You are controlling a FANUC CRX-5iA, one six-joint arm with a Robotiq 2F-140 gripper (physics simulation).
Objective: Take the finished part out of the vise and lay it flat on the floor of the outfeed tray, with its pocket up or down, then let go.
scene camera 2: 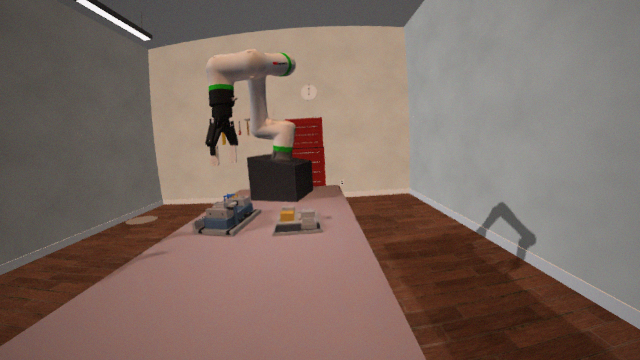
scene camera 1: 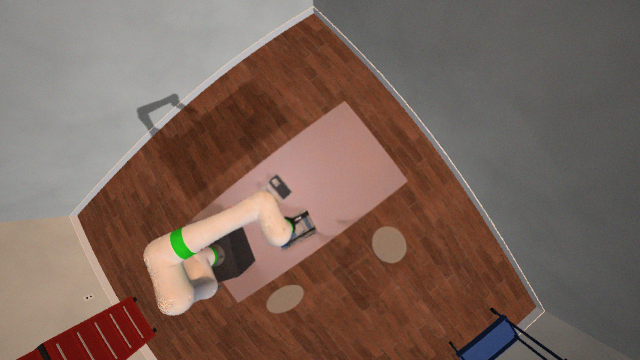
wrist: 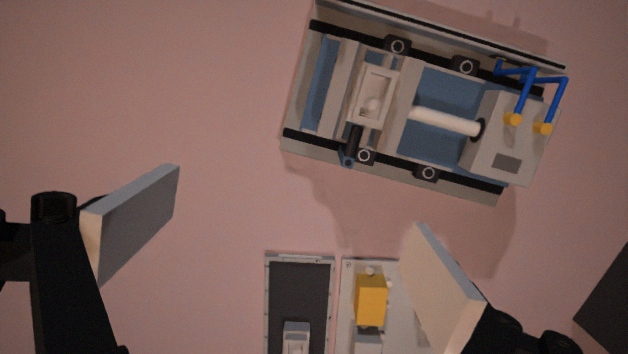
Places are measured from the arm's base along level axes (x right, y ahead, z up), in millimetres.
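Pixels of known places: gripper, fingertip midpoint: [scene camera 2: 225,164] [wrist: 293,219]; arm's base, link origin: [scene camera 2: 281,159] [scene camera 1: 215,254].
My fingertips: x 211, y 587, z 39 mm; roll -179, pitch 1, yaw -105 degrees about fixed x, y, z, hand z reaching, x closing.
Observation:
For each thing: its top centre in the pictures, then the offset to it from my fingertips. "*": a spot on its surface instead.
- finished part, top centre: [wrist: 374,97] [scene camera 2: 220,202] dx +60, dy -70, dz -164 mm
- vise, top centre: [wrist: 434,112] [scene camera 2: 227,201] [scene camera 1: 291,232] dx +44, dy -134, dz -180 mm
- pale part, surface spot: [wrist: 296,340] * dx -278, dy +20, dz -239 mm
- pale plate, top centre: [wrist: 393,318] [scene camera 2: 297,216] [scene camera 1: 266,199] dx -269, dy -125, dz -271 mm
- yellow block, top centre: [wrist: 372,306] [scene camera 2: 287,212] dx -222, dy -86, dz -235 mm
- grey block, surface spot: [wrist: 367,342] * dx -281, dy -81, dz -237 mm
- raised rail, top centre: [wrist: 446,30] dx +129, dy -159, dz -229 mm
The finished part [wrist: 375,95], a pale block with its rectangular pocket facing up, sits between the jaws of the vise [wrist: 445,90] [scene camera 2: 222,221] in the wrist view. A black rod stop stands at its near end. The outfeed tray [wrist: 300,295] [scene camera 2: 298,232] is a shallow dark-floored tray with a light rim. Another pale part [wrist: 296,340] lies in it, cut off by the lower edge of the wrist view. My gripper [wrist: 293,219] [scene camera 2: 224,157] is wide open and empty, high above the table, with the vise and tray below it.
Beside the tray stands a pale plate [wrist: 345,310] bearing a yellow block [wrist: 370,300] [scene camera 2: 287,216] and a grey block [wrist: 367,342]. Blue tubes [wrist: 557,97] rise from the vise's end block. A raised rail [wrist: 450,33] runs along its far side. The dark robot pedestal [scene camera 2: 272,179] [scene camera 1: 240,255] stands behind.

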